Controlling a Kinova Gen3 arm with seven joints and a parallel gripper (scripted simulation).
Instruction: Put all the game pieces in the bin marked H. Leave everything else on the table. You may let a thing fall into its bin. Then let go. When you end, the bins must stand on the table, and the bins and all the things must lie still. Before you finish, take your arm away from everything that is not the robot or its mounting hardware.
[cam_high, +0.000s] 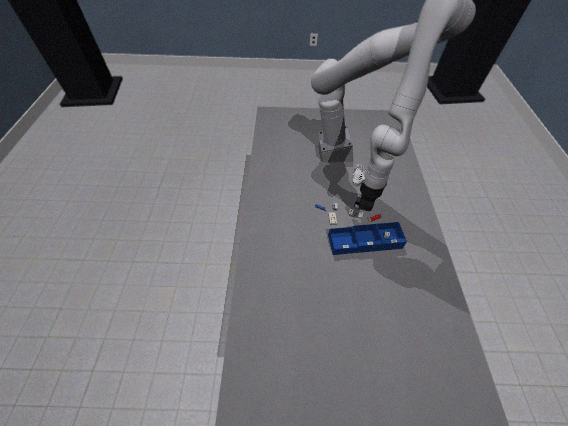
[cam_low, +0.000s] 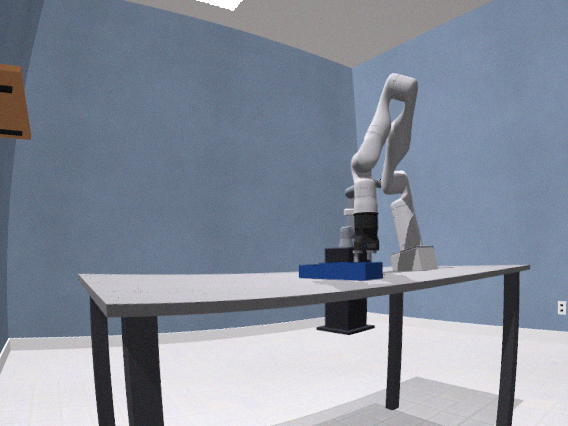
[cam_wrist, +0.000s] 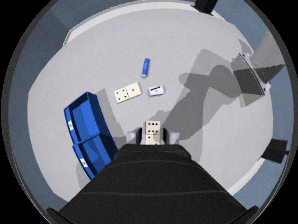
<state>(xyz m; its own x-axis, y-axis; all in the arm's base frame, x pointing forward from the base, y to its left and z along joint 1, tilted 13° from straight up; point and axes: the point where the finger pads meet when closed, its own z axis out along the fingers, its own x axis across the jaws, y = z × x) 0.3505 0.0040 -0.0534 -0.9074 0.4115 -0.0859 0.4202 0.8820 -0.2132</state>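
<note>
The die lies 11 cm ahead of my hand, 9 cm to the left of it and 2 cm below it. From my hand the other things lie so: red cylinder: 3 cm ahead, 7 cm to the left, 3 cm below; blue three-compartment bin: 12 cm ahead, 1 cm below; grey-white piece: 4 cm behind, 7 cm to the right, 2 cm below.
</note>
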